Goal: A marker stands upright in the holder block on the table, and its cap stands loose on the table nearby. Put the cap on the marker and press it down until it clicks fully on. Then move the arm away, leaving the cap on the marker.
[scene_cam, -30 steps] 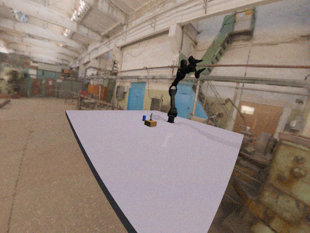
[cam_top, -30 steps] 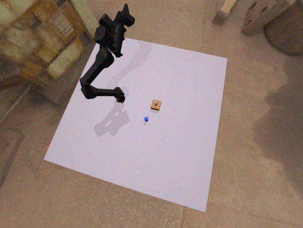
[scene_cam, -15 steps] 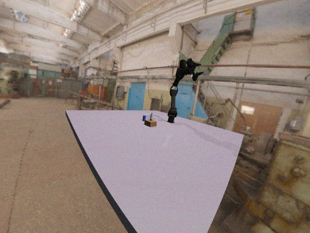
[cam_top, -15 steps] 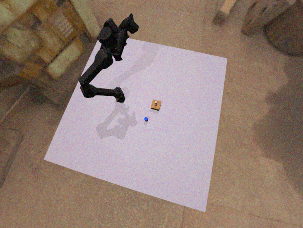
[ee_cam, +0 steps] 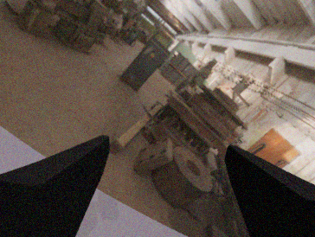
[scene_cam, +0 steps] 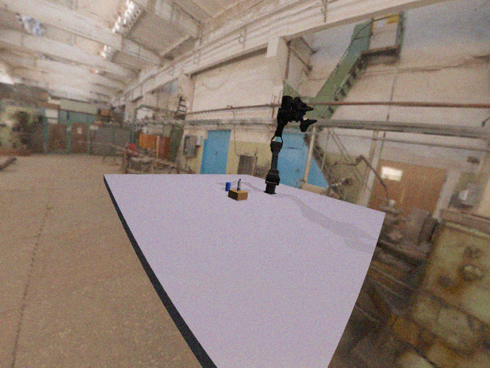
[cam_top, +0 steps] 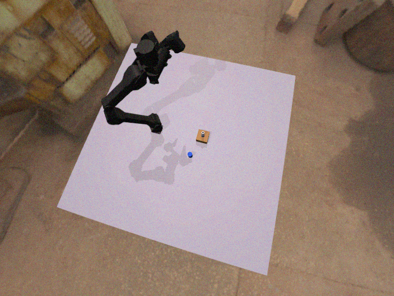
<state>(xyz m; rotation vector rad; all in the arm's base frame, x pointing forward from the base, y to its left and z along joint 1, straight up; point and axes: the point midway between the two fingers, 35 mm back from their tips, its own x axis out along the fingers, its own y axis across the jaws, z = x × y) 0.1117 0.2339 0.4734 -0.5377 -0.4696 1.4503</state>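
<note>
The blue cap is 15 cm ahead of my gripper tip, 39 cm to the right of it and 45 cm below it. From my gripper tip the other things lie so: holder block (20 cm ahead, 25 cm to the right, 45 cm below).
</note>
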